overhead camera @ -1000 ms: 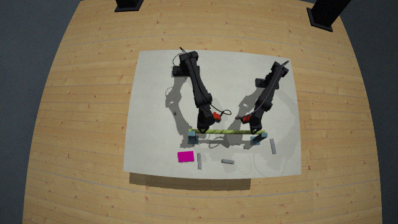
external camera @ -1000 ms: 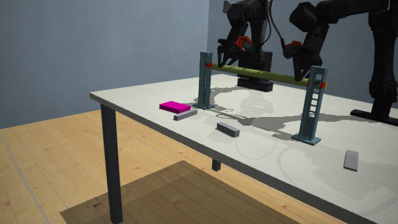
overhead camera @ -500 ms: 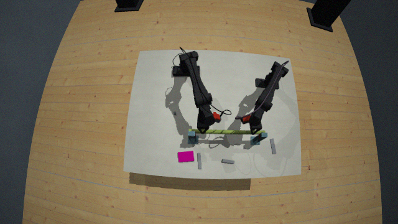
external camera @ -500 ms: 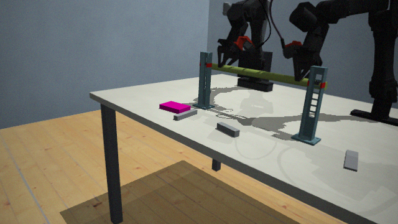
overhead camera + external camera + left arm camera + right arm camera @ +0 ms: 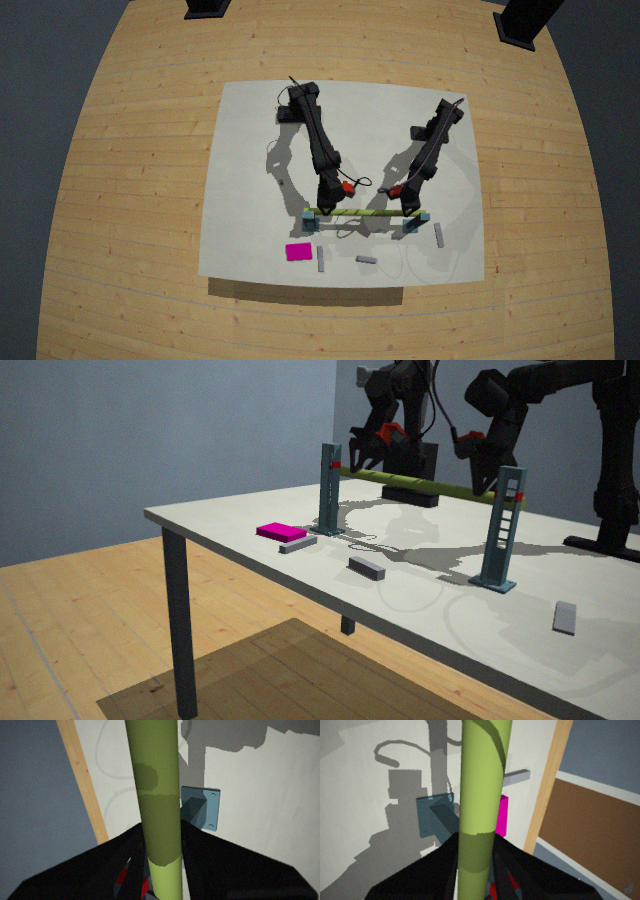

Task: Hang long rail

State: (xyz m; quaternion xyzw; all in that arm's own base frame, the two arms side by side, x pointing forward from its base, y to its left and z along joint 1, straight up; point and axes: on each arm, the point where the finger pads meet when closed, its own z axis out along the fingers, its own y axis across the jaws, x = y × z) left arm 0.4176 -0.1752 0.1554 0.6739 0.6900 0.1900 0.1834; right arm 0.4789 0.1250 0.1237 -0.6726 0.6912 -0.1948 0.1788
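The green rail lies 150 mm to the left of my right hand. Round my right hand: magenta block: 150 mm ahead, 90 mm to the right, 150 mm below.
My left hand is 150 mm to the left of the green rail and 30 mm short of it. Also, from my left hand: magenta block 390 mm to the right, 180 mm ahead, 150 mm below.
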